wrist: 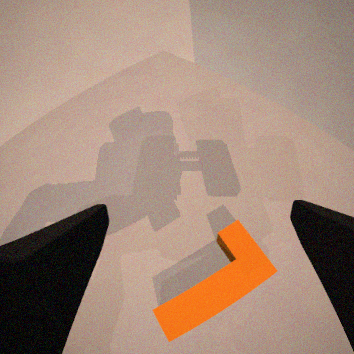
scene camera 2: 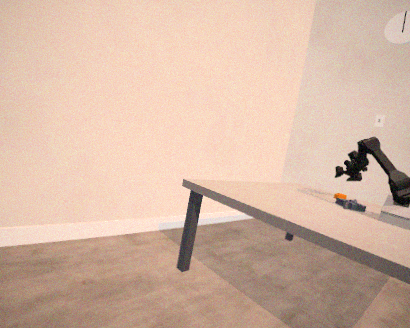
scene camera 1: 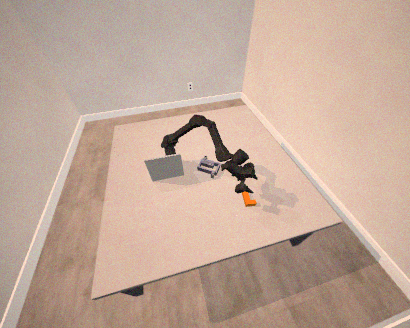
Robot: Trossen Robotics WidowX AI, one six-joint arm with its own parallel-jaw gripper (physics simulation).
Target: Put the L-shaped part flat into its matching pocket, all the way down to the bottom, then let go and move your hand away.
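Places are measured from the arm's base along level axes (x ahead, y left, z up), in metres.
Pixels of known places: gripper, fingertip midpoint: [wrist: 201, 212] [scene camera 2: 340, 178] [scene camera 1: 255, 186]; arm's base, origin of the base link: [scene camera 2: 402, 200] [scene camera 1: 170, 156].
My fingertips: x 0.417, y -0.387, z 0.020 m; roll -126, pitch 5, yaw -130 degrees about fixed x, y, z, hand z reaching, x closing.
For each thing: its top centre in the pictures, then the offset to it from my fingertips. Level surfaces: height alone.
- orange L-shaped part, middle of its top: [wrist: 206, 277] [scene camera 1: 248, 195] [scene camera 2: 338, 194] 0.014 m back, 0.009 m left, 0.105 m down
- table, its level: 0.135 m down
- grey-blue fixture, middle of its top: [scene camera 2: 351, 199] [scene camera 1: 208, 163] 0.175 m back, 0.305 m left, 0.087 m down
The orange L-shaped part [scene camera 1: 247, 199] [scene camera 2: 340, 196] [wrist: 215, 295] lies flat on the table [scene camera 1: 150, 240] [scene camera 2: 240, 192]. In the wrist view its long arm runs from lower left towards the right, and its short arm points up and left. My gripper [scene camera 1: 254, 184] [scene camera 2: 342, 175] [wrist: 201, 212] is open and empty. It hangs above the table, with the part low in the wrist view between the two finger outlines. A grey-blue fixture [scene camera 1: 206, 166] [scene camera 2: 354, 205] sits between the part and the arm's base; the shape of its pocket is too small to tell.
A grey upright panel [scene camera 1: 165, 168] stands in front of the arm's base, left of the fixture in scene camera 1. The table's long right edge runs near the wall beyond the arm's shadow. The wrist view shows a table corner at the top.
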